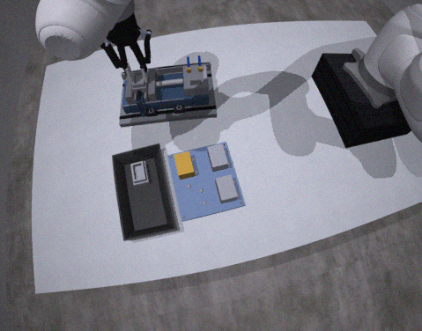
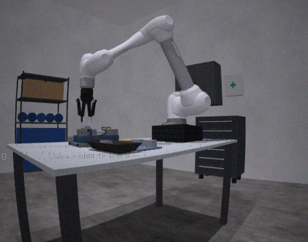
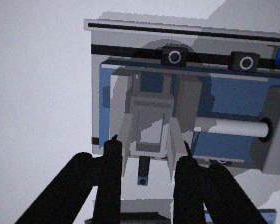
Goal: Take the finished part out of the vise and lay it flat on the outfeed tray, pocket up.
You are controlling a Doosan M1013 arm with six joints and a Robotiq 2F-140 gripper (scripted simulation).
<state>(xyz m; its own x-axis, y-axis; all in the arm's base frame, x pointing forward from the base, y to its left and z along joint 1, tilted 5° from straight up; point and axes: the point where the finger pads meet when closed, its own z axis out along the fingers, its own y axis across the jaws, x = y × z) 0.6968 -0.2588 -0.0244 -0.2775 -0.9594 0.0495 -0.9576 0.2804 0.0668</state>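
Right now the vise is 10 cm below my hand, 6 cm behind it and 2 cm to the left of it. Also, from my hand: blue plate: 32 cm to the left, 13 cm below, 8 cm behind; then yellow block: 27 cm to the left, 11 cm below, 4 cm behind.
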